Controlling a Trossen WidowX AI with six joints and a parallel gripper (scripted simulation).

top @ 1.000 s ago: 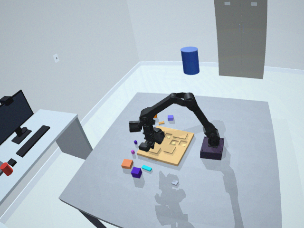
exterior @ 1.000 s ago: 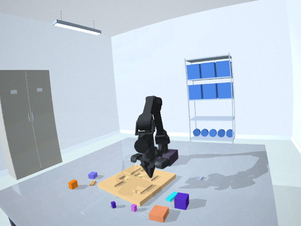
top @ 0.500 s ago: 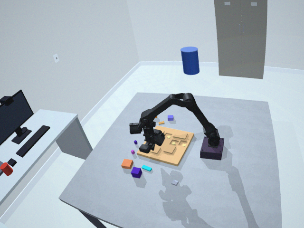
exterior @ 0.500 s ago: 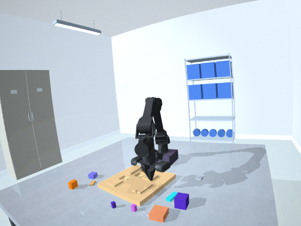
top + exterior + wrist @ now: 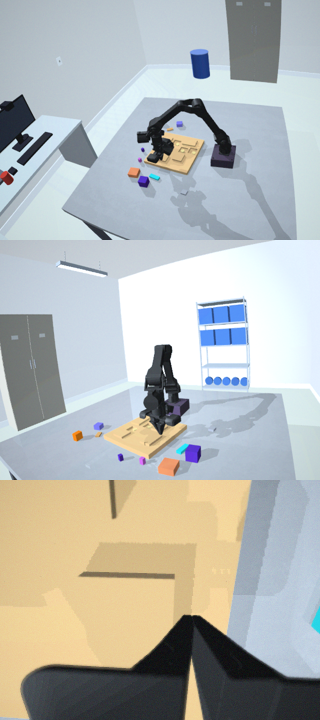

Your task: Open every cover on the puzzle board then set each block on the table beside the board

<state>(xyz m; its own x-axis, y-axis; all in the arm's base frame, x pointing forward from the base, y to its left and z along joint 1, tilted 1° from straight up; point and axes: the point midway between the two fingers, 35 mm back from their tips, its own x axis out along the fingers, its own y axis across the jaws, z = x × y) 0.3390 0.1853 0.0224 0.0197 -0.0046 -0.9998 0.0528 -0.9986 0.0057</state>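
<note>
My gripper tip is 3 cm past the puzzle board, 13 cm to the left of it and 3 cm above it. Round my gripper tip: magenta block: 15 cm ahead, 3 cm to the left, 3 cm below; dark purple cube: 2 cm ahead, 18 cm to the left, 2 cm below; cyan bar: 1 cm behind, 11 cm to the left, 4 cm below.
</note>
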